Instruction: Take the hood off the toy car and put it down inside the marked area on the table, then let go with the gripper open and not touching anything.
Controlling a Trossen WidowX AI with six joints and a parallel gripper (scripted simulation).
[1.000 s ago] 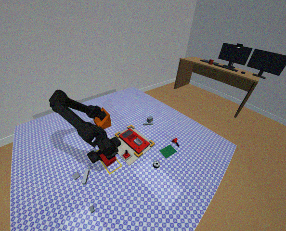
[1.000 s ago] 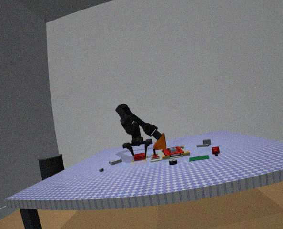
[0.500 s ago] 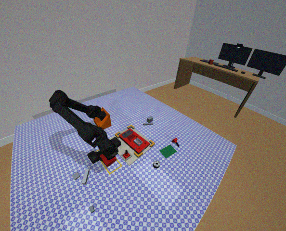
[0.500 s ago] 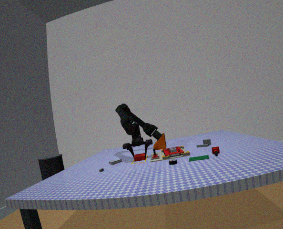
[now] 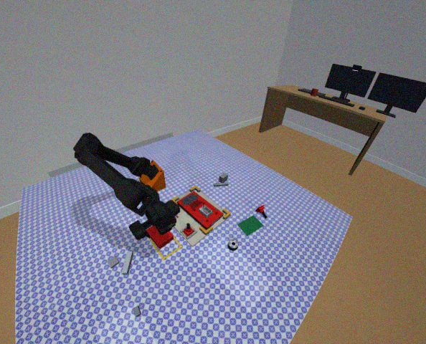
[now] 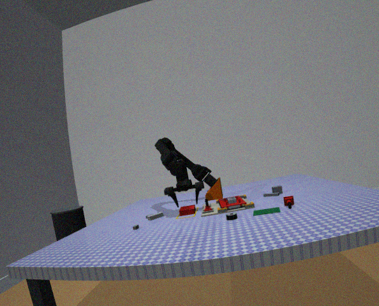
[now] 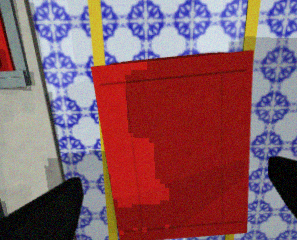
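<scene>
My gripper tip is now 2 cm above the hood. Also, from my gripper tip: black wheel: 21 cm ahead, 22 cm to the left, 2 cm below; then green plate: 18 cm ahead, 35 cm to the left, 3 cm below; then beige base plate: 2 cm behind, 19 cm to the left, 2 cm below.
</scene>
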